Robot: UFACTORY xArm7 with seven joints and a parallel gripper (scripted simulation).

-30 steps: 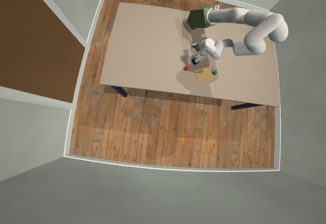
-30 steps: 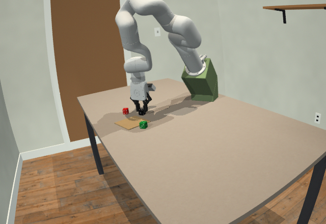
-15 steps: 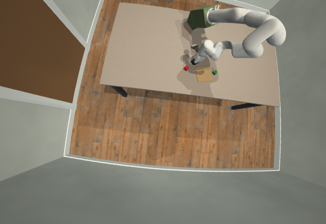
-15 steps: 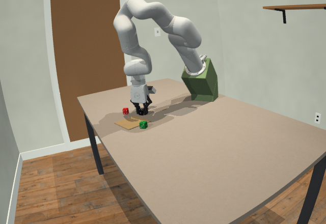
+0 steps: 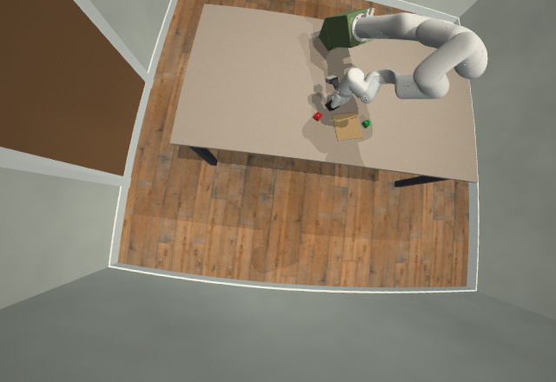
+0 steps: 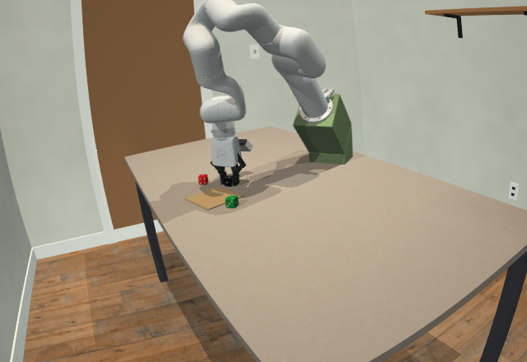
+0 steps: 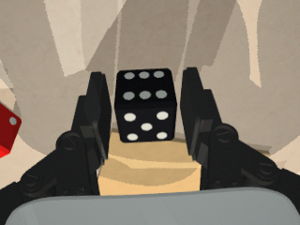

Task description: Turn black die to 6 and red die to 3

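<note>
The black die is 10 mm below my hand. From my hand the other things lie so: tan mat: 90 mm to the left, 90 mm ahead, 20 mm below; red die: 80 mm ahead, 70 mm to the right, 10 mm below; green die: 190 mm to the left, 50 mm ahead, 10 mm below.
</note>
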